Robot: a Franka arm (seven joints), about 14 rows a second.
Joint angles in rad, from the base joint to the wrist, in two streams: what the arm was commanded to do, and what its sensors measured. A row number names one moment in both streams.
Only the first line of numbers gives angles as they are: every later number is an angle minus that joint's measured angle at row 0.
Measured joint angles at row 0: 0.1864 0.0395 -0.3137 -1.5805 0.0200 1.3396 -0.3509
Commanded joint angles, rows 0 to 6: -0.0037 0.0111 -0.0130 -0.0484 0.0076 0.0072 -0.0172; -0.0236 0.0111 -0.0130 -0.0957 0.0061 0.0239 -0.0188; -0.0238 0.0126 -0.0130 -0.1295 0.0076 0.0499 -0.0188; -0.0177 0.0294 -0.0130 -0.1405 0.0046 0.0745 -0.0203; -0.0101 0.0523 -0.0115 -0.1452 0.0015 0.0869 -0.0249; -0.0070 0.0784 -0.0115 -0.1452 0.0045 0.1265 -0.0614; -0.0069 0.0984 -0.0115 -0.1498 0.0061 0.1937 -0.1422
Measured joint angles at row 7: -0.0126 0.0629 -0.0103 -0.1496 -0.0001 0.1209 -0.0525
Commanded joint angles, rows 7 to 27: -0.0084 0.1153 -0.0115 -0.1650 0.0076 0.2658 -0.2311; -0.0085 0.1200 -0.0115 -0.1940 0.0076 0.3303 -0.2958; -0.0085 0.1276 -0.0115 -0.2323 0.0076 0.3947 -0.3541; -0.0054 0.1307 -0.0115 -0.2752 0.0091 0.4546 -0.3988; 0.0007 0.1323 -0.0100 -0.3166 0.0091 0.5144 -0.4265; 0.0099 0.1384 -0.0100 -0.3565 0.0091 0.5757 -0.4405; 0.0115 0.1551 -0.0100 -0.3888 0.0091 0.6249 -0.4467; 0.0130 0.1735 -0.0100 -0.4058 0.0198 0.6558 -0.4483; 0.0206 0.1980 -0.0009 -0.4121 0.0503 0.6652 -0.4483; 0.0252 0.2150 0.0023 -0.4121 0.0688 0.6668 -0.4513; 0.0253 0.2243 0.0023 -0.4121 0.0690 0.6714 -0.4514; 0.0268 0.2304 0.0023 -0.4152 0.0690 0.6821 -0.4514; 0.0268 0.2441 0.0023 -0.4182 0.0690 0.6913 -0.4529; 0.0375 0.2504 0.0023 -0.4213 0.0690 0.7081 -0.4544; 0.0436 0.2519 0.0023 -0.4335 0.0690 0.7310 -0.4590; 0.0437 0.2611 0.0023 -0.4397 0.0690 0.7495 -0.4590; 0.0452 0.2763 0.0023 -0.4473 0.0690 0.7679 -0.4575; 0.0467 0.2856 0.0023 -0.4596 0.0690 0.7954 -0.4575; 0.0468 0.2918 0.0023 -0.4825 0.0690 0.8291 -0.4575; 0.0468 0.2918 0.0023 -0.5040 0.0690 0.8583 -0.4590; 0.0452 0.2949 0.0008 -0.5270 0.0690 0.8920 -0.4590
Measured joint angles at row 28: 0.0351 0.2947 0.0122 -0.4790 0.0547 0.8277 -0.4396
